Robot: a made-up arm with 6 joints.
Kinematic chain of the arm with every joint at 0, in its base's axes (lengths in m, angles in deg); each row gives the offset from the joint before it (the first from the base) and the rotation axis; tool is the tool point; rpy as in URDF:
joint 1: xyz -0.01 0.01 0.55 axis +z
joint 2: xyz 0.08 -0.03 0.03 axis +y
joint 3: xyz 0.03 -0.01 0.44 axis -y
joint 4: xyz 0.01 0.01 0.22 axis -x
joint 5: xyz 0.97 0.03 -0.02 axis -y
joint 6: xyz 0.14 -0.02 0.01 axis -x
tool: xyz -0.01 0 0.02 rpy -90 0 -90
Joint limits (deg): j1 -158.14..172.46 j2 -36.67..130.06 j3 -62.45..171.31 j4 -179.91..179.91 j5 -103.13..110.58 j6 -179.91..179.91
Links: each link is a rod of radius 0.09 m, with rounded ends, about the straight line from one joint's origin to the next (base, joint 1, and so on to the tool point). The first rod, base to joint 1, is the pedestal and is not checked.
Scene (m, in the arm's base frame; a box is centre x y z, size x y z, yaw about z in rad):
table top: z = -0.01
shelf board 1: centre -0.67 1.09 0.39 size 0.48 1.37 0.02 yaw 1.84
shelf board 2: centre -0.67 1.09 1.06 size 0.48 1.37 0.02 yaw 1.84
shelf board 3: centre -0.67 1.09 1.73 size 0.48 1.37 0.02 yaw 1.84
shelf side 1: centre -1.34 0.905 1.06 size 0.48 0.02 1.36 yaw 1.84
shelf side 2: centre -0 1.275 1.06 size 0.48 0.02 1.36 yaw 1.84
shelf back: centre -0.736 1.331 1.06 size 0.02 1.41 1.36 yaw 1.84
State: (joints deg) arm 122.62 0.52 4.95 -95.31 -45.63 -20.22
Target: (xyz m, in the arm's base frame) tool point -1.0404 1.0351 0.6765
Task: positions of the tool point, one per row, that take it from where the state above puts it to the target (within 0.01 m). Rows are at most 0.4 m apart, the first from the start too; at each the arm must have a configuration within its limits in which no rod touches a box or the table.
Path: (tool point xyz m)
1: -0.6757 0.8418 1.3596
2: -0.6399 0.7135 1.3589
3: -0.5960 0.5945 1.3349
4: -0.7856 0.5977 1.0167
5: -0.8889 0.4859 0.6766
6: -0.9531 0.6157 0.7111
7: -1.0025 0.7545 0.7224
8: -1.0328 0.8963 0.7104
9: -1.0404 1.0351 0.6765

